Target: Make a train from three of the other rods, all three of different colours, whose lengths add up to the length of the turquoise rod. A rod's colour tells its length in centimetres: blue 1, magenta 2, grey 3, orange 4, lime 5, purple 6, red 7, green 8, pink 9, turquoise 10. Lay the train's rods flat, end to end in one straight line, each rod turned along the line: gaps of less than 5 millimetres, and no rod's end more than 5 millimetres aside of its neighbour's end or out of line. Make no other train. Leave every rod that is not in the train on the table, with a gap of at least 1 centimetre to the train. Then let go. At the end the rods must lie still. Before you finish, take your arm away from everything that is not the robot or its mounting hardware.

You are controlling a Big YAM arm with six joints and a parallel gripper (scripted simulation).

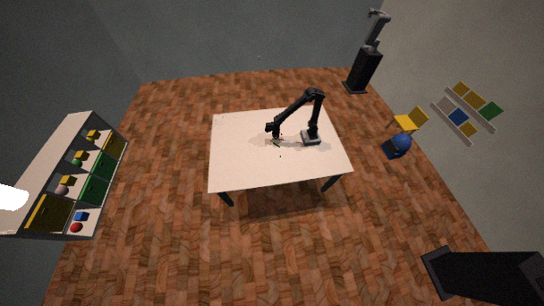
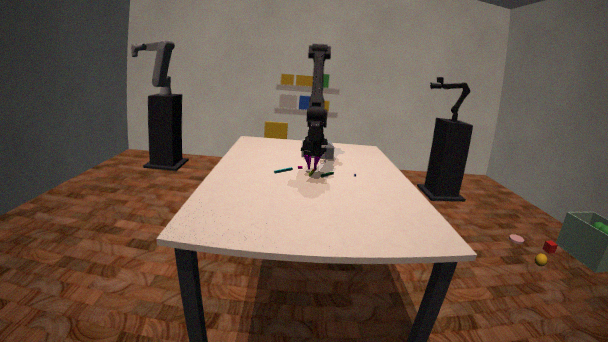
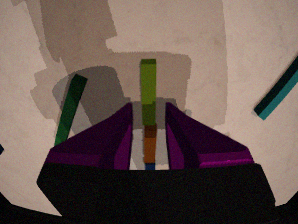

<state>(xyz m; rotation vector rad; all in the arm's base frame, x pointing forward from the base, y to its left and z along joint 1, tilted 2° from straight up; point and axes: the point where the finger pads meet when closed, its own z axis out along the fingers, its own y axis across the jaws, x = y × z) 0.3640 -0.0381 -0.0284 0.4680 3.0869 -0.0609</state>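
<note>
My gripper is now 20 mm above the lime rod. Round my hand: magenta rod (70 mm behind, 50 mm to the right, 20 mm below); then orange rod (40 mm behind, 10 mm to the left, 20 mm below); then green rod (70 mm to the left, 20 mm below).
</note>
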